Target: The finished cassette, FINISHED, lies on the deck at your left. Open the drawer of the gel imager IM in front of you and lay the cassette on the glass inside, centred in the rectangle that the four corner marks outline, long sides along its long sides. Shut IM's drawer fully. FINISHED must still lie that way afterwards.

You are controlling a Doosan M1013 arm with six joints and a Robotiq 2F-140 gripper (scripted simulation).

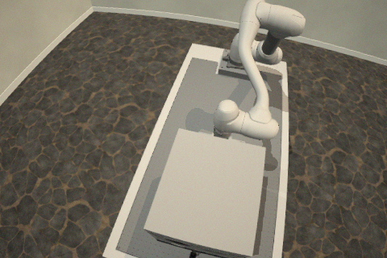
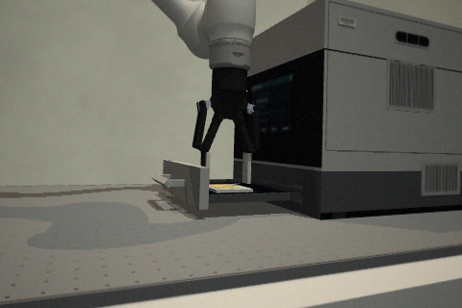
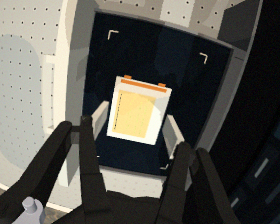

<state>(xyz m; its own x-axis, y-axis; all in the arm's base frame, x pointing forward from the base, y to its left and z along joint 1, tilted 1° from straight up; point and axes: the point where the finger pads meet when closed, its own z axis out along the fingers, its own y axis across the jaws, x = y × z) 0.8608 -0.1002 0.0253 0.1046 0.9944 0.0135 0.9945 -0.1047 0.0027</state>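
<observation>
My hand is 3 cm above the cassette FINISHED and 1 cm to the right of it.
</observation>
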